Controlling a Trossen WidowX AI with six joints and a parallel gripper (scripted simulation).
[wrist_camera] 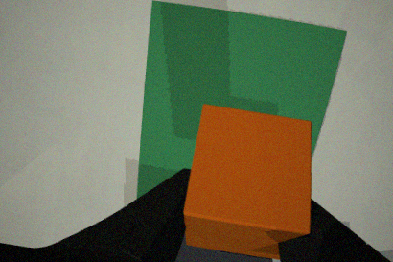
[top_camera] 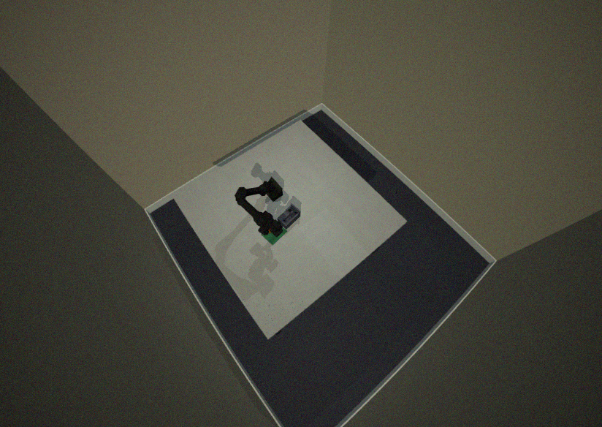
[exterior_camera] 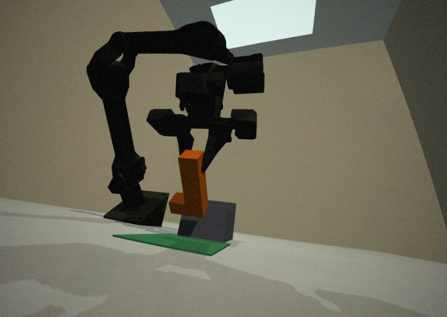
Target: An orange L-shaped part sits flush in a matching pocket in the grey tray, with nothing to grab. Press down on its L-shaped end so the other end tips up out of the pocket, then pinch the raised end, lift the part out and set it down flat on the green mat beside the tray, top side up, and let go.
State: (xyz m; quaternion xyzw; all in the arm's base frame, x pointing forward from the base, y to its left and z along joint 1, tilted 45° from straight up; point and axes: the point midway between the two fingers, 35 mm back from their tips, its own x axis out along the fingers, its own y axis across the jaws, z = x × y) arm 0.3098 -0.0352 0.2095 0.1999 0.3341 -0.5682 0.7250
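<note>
The orange L-shaped part is 20 mm behind my gripper tip, 30 mm to the left of it and 30 mm below it. Round my gripper tip: green mat (10 mm behind, 20 mm to the left, 120 mm below).
</note>
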